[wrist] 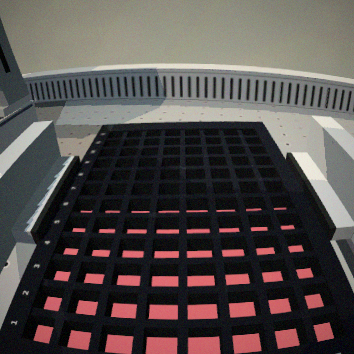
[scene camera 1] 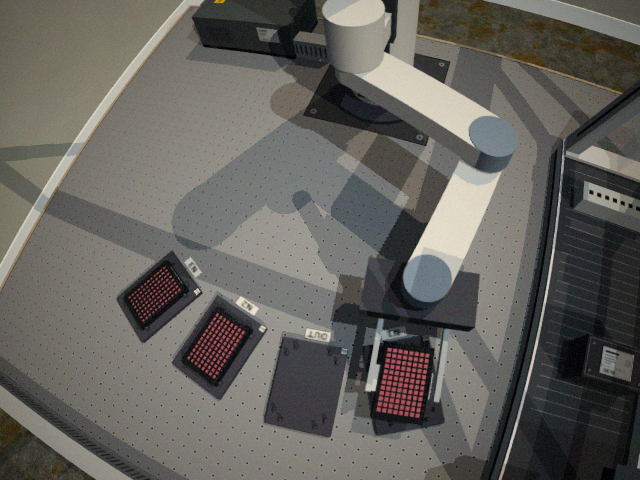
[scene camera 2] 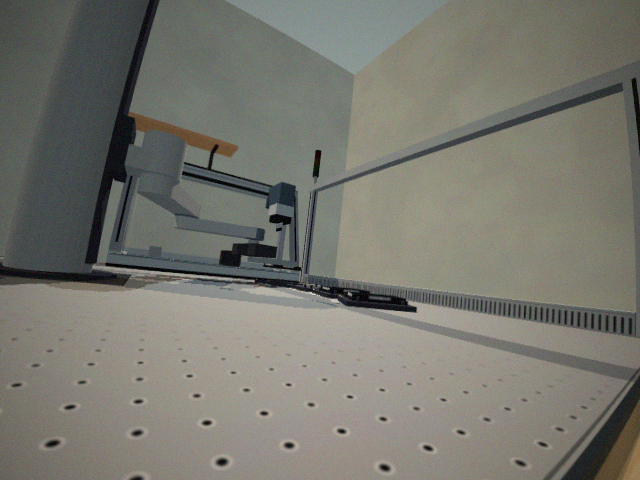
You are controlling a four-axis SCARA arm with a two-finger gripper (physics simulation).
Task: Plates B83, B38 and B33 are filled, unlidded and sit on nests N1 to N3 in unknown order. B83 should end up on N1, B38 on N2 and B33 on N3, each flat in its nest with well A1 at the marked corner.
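Frame: origin at the arm's base, x ahead, y left, z up, level; millimetres.
Where they show: gripper, fingertip midpoint: [wrist: 181, 138] [scene camera 1: 401, 397] [scene camera 2: 287, 263].
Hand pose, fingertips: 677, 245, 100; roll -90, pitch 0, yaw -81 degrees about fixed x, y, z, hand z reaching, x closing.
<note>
After its pixels a point has its place, as x, y, z.
My gripper [scene camera 1: 404, 393] @(677, 245, 100) [wrist: 181, 138] @(677, 245, 100) is shut on a black plate with pink-filled wells [scene camera 1: 404, 379] @(648, 241, 91) [wrist: 182, 255] @(628, 237, 91), held level by its long sides above nest N1 [scene camera 1: 435, 416] @(688, 320, 25). The plate covers most of N1 and looks turned relative to it; N1's marked corner is hidden. A second filled plate [scene camera 1: 217, 345] @(706, -95, 34) sits on nest N2 [scene camera 1: 219, 391] @(784, -59, 25), and a third [scene camera 1: 156, 293] @(663, -264, 34) on nest N3 [scene camera 1: 143, 334] @(750, -257, 25). White corner tags show on N2 and N3. No plate names are readable. In the wrist view, row numbers run along the held plate's left edge.
The OUT nest [scene camera 1: 306, 387] @(715, 88, 25) holds no plate and lies between N2 and N1. A dark-floored framed station [scene camera 1: 553, 206] @(219, 450, 37) stands at the right, with a labelled box [scene camera 1: 612, 361] @(529, 566, 133) inside. A dark control box [scene camera 1: 248, 28] @(-35, -371, 104) stands by the arm's base. A low slotted rail [scene camera 2: 491, 304] @(1004, -391, 39) edges the table.
</note>
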